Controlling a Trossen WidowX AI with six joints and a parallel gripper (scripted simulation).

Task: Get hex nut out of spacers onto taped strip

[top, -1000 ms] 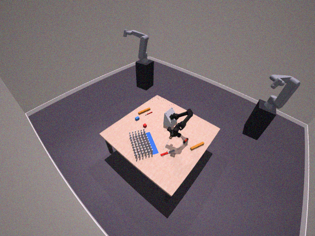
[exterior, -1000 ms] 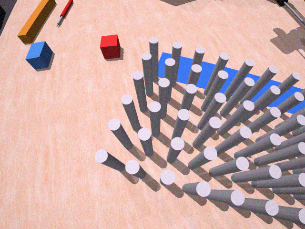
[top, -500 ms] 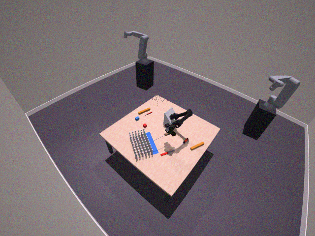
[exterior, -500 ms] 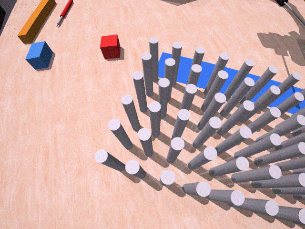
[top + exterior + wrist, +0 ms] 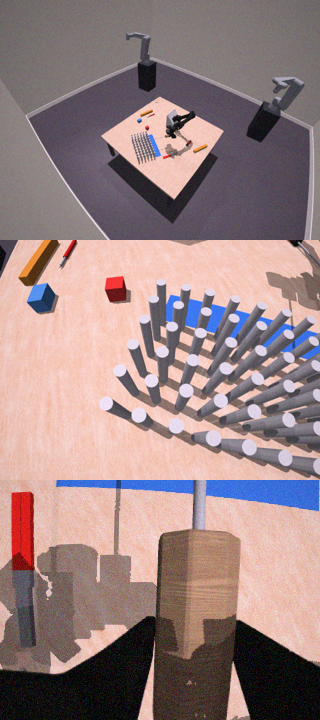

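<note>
The blue taped strip lies 18 cm below my gripper tip, 14 cm to the right of it and 12 cm ahead of it. From my gripper tip the other things lie so: long tool: 8 cm ahead, 6 cm to the right; hex nut: 27 cm ahead, 21 cm to the right, 17 cm below; red cube: 39 cm to the right, 16 cm below, 7 cm behind.
</note>
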